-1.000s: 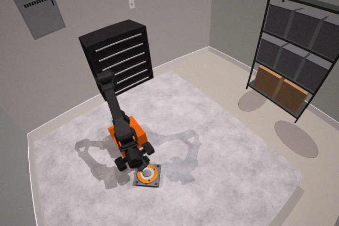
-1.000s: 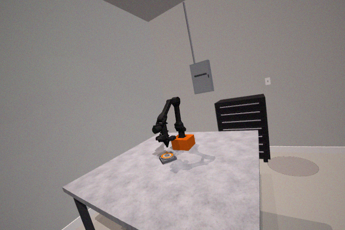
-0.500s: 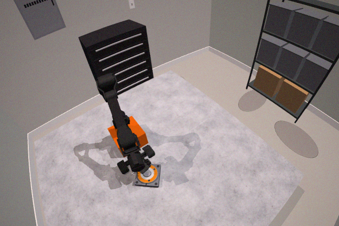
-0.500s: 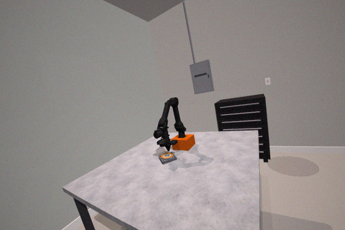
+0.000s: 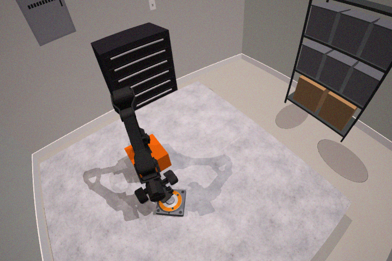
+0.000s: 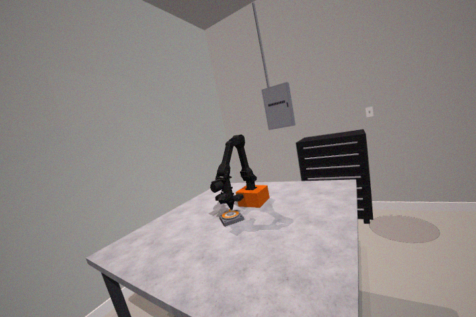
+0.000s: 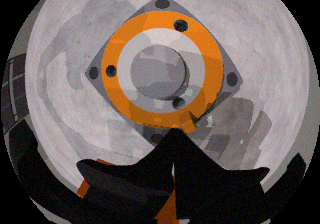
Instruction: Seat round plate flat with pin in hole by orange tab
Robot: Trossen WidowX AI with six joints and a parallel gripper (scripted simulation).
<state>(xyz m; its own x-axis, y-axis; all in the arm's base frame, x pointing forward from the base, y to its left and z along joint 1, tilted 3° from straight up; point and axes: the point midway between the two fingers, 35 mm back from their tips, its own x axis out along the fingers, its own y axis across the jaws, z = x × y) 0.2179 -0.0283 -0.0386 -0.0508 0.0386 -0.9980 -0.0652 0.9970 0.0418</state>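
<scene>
Now: the square base 5 cm ahead of my gripper tip, 2 cm to the left of it and 2 cm below it.
</scene>
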